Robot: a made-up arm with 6 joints.
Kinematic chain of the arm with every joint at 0, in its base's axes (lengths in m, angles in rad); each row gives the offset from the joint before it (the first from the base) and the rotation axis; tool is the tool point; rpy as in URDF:
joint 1: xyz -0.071 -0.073 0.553 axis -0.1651 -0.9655 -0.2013
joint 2: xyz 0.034 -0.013 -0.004 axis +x
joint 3: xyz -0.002 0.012 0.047 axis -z
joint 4: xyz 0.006 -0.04 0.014 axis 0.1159 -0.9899 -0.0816
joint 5: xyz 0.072 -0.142 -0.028 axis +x
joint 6: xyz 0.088 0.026 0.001 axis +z
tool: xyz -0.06 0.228 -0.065 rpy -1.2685 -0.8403 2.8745
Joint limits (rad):
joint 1: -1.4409..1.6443
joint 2: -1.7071..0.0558
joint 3: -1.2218..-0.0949
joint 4: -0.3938..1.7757
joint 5: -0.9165..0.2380
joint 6: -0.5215..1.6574
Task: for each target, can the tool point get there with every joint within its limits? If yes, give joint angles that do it. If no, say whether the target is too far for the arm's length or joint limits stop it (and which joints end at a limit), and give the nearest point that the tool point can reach.
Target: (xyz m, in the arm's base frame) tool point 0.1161 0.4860 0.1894
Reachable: no: too far | nearest point 0.0439 0.2676 0.3265 | short by 0.268 m
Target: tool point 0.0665 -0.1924 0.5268
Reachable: yes | joints -0.1581 -0.7806 -0.8002 0.6395 -0.3133 1.1934
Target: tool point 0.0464 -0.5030 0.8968
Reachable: no: joint limits stop it (at a limit: joint 1, joint 2, joint 5, joint 6) | nearest point 0.0189 -0.3370 0.7868 | short by 0.201 m
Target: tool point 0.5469 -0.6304 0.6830
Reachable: no: too far | nearest point 0.2264 -0.2941 0.6226 | short by 0.468 m
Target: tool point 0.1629 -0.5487 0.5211
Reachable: no: joint limits stop it (at a limit: joint 2, joint 3, joint 5, joint 6) | nearest point 0.1085 -0.3669 0.5408 | short by 0.191 m
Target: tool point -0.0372 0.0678 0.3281
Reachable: yes | joints -0.9704 -0.3132 -0.4069 0.3460 -0.4576 -0.2557
